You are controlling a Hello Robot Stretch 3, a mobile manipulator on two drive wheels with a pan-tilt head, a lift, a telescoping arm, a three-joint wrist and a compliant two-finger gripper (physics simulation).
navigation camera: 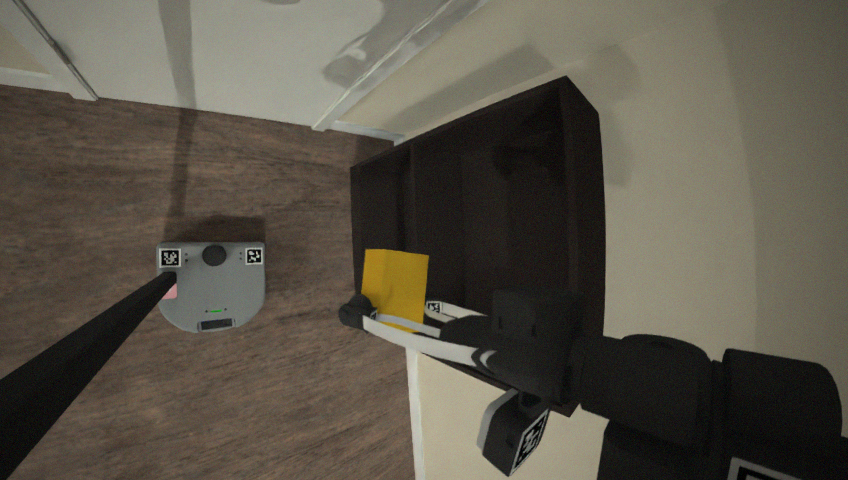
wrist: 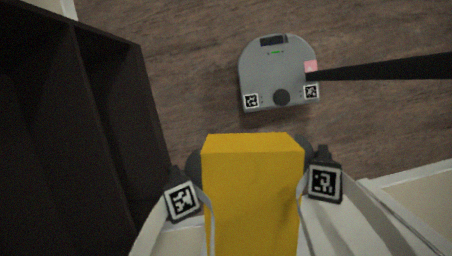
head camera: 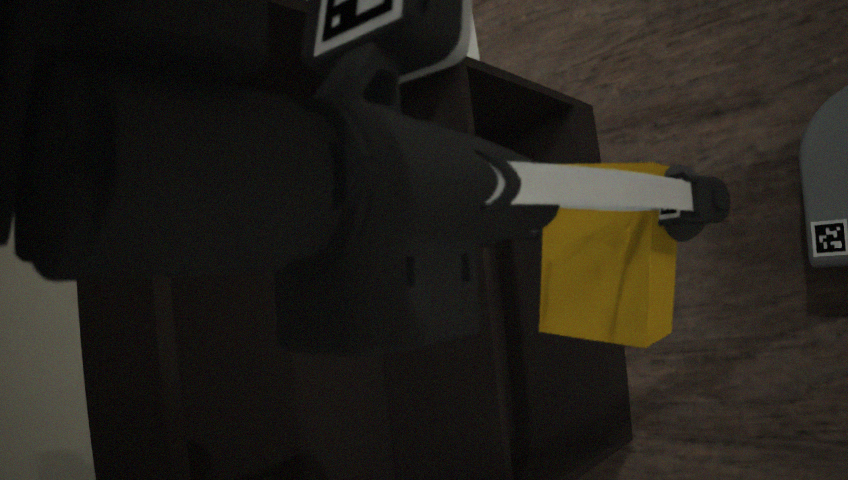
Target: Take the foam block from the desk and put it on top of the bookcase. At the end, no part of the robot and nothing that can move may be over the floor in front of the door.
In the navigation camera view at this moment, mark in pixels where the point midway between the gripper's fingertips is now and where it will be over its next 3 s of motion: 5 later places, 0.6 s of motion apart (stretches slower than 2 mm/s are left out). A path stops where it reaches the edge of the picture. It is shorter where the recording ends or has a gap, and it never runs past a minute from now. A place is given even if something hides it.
My gripper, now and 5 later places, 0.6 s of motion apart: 378,304; 457,295; 604,296; 644,299; 647,296; 651,289
